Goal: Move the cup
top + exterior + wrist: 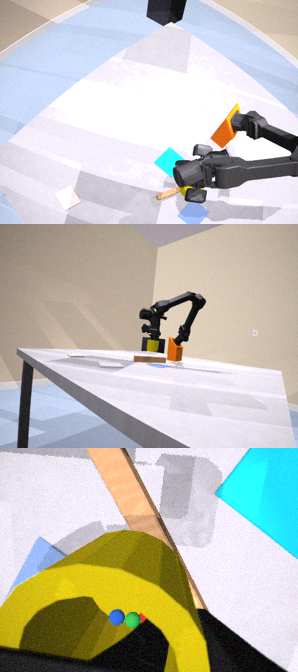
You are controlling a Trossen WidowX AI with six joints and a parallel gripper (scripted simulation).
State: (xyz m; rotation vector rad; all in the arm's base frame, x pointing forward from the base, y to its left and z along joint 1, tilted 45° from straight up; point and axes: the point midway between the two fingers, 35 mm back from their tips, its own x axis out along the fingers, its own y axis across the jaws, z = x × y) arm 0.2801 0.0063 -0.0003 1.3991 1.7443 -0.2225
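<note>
My gripper tip is 11 cm above the cyan pad, 10 cm to the left of it and 4 cm past it. From my gripper tip the other things lie so: green marble (3 cm to the left, 2 cm below, 1 cm ahead); then yellow cup (2 cm ahead, 1 cm to the left); then blue marble (3 cm to the left, 2 cm below, 2 cm ahead).
</note>
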